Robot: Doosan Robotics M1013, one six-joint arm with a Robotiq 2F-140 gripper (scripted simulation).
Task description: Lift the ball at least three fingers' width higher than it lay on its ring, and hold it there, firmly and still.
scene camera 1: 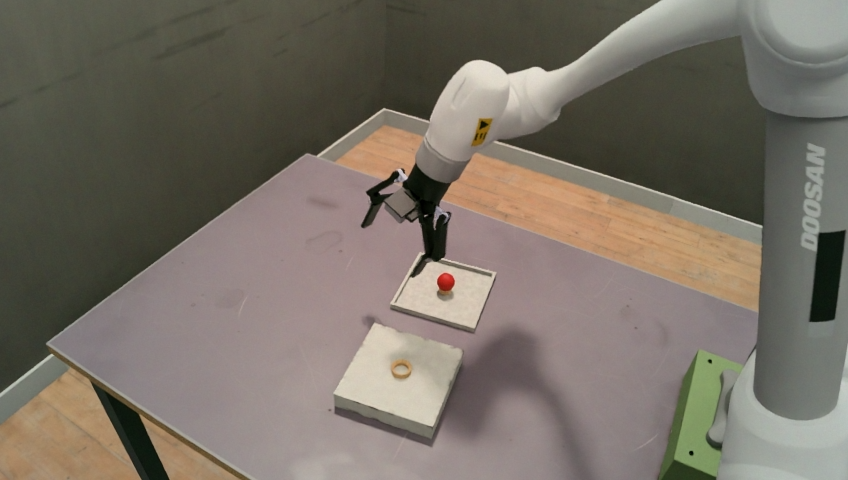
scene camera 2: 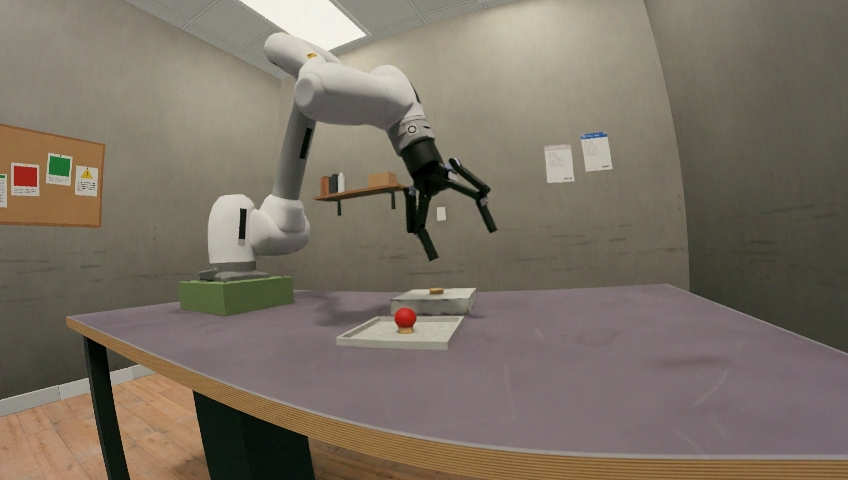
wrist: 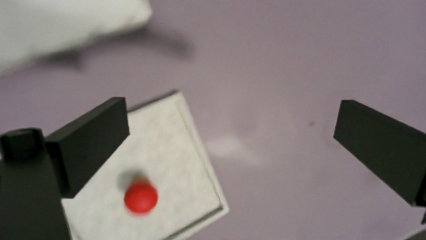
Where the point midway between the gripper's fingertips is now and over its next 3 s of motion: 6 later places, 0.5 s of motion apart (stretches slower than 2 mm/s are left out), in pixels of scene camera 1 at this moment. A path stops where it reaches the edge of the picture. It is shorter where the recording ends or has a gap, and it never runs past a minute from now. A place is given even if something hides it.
My gripper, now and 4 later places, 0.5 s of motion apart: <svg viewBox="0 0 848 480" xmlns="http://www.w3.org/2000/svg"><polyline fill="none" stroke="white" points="391,249 444,248 447,277 446,286 446,276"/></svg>
